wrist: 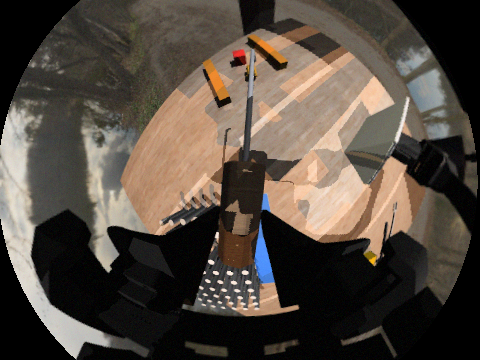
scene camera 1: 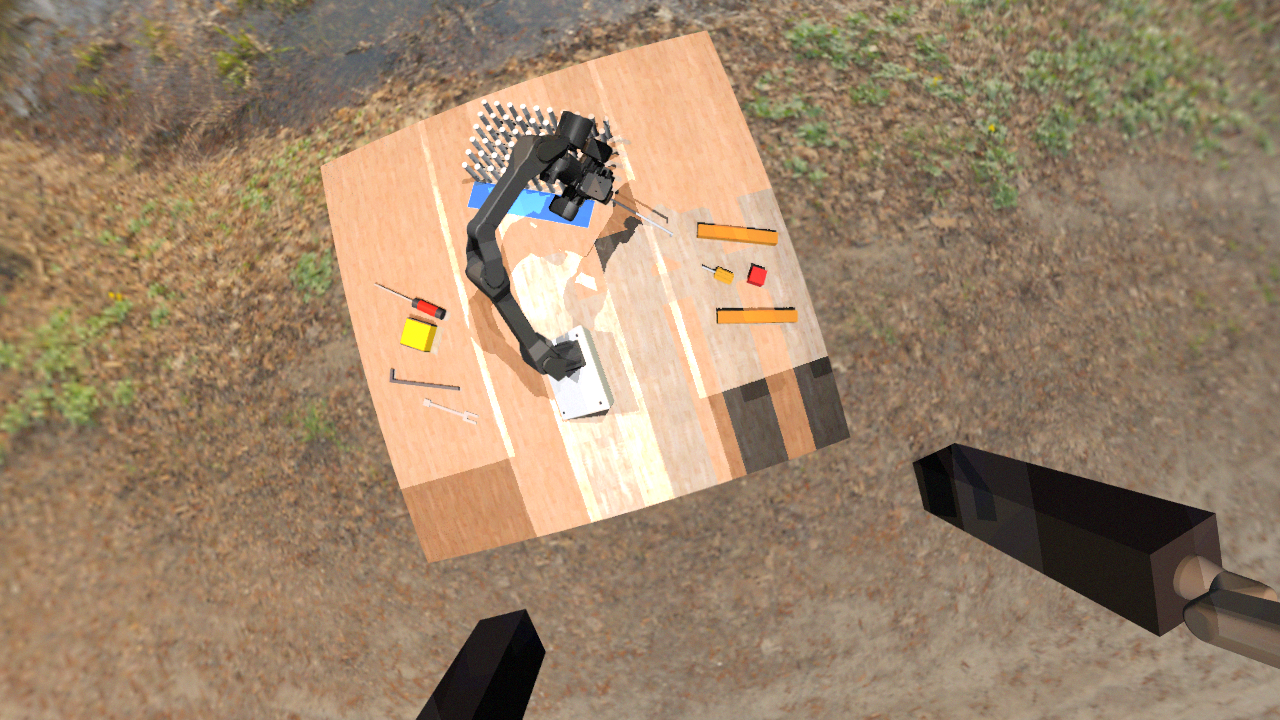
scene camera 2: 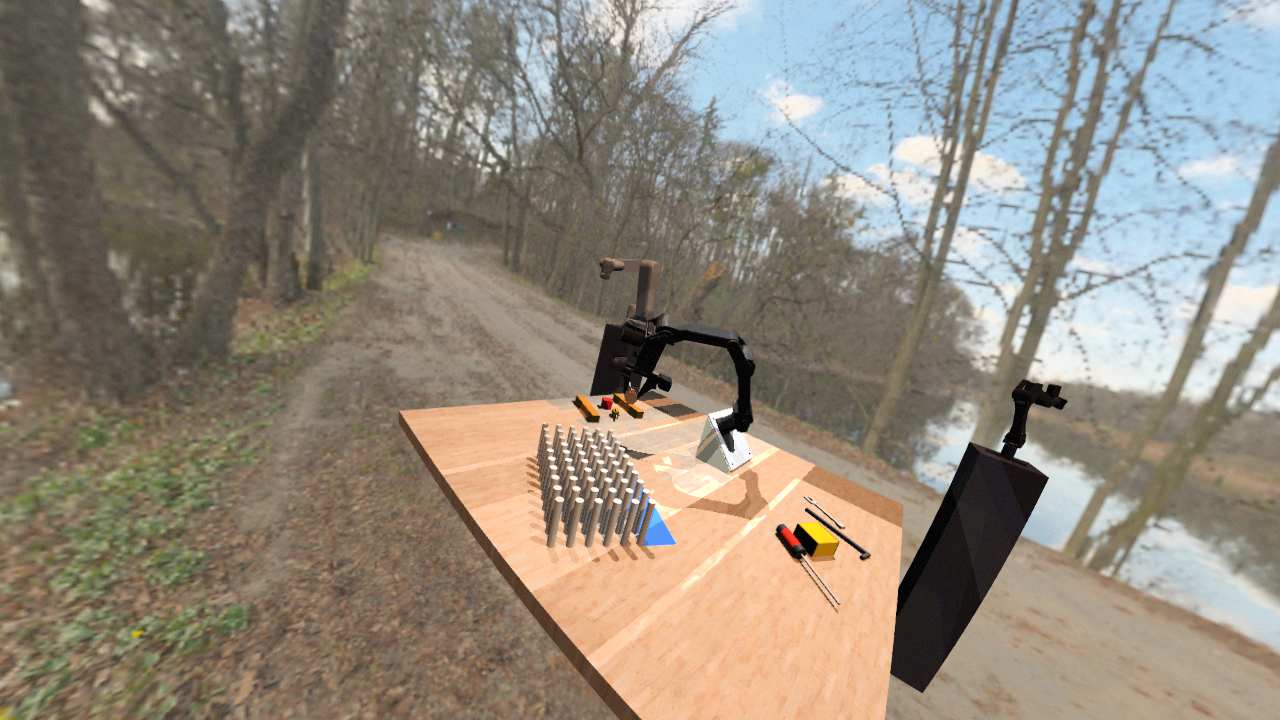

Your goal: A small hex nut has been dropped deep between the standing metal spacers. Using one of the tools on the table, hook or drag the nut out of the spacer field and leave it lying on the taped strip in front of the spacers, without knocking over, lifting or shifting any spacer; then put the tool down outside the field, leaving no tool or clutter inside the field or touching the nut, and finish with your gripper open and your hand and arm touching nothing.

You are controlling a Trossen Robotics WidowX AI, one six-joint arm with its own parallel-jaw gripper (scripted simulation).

Scene:
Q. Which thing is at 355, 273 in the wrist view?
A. My gripper.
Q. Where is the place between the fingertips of my gripper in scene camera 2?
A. At 630, 395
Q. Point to a blue taped strip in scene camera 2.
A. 658, 534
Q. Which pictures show my gripper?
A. The wrist view, scene camera 1 and scene camera 2: all of them.

